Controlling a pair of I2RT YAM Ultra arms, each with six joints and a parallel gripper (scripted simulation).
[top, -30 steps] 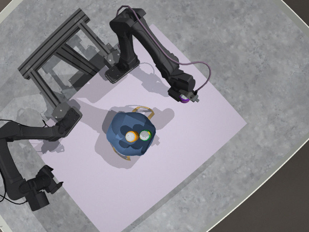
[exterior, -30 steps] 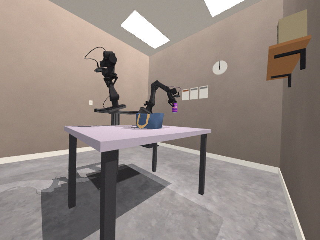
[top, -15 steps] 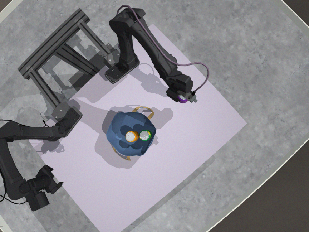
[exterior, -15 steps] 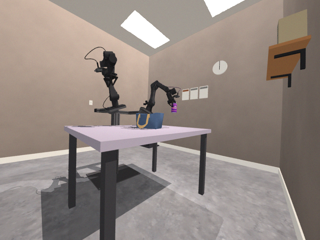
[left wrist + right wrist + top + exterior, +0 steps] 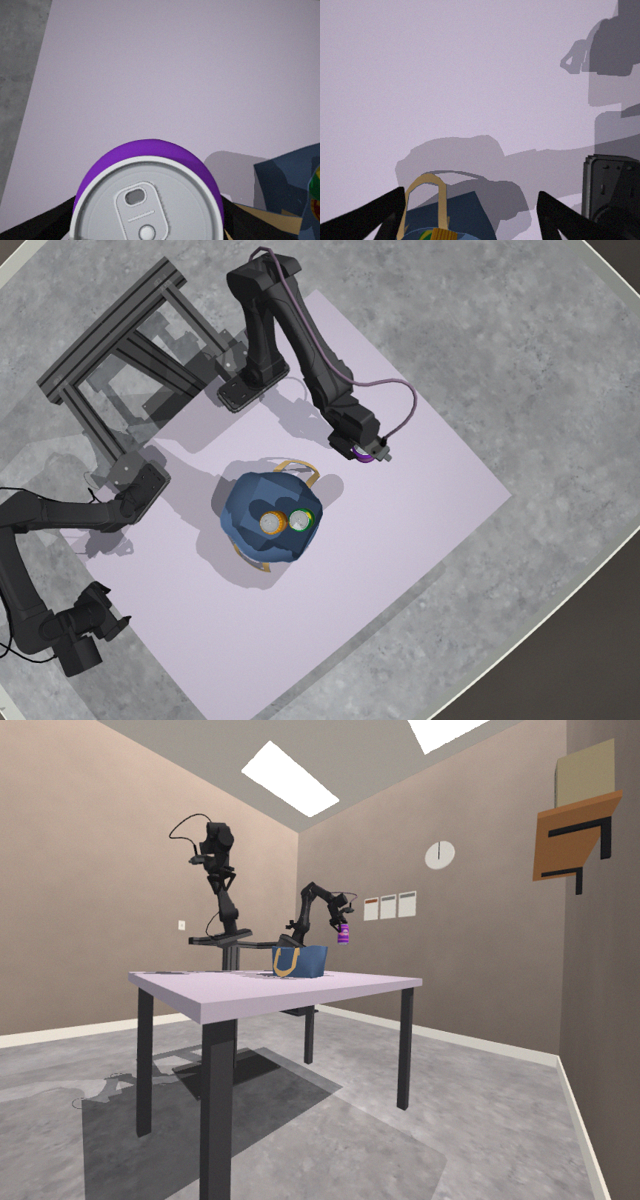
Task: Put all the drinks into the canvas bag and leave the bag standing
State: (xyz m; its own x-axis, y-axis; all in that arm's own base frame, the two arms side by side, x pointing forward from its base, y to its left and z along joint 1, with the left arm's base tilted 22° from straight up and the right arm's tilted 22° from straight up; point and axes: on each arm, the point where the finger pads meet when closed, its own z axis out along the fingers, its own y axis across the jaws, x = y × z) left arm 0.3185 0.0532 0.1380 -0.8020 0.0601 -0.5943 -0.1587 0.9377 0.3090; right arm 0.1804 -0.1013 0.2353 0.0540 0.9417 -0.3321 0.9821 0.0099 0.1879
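Observation:
Right now my left hand is 320 mm to the left of the orange can, 190 mm above it and 40 mm past it. Round my left hand: purple can 10 mm below, 10 mm ahead; green can 260 mm to the right, 190 mm below, 10 mm ahead.

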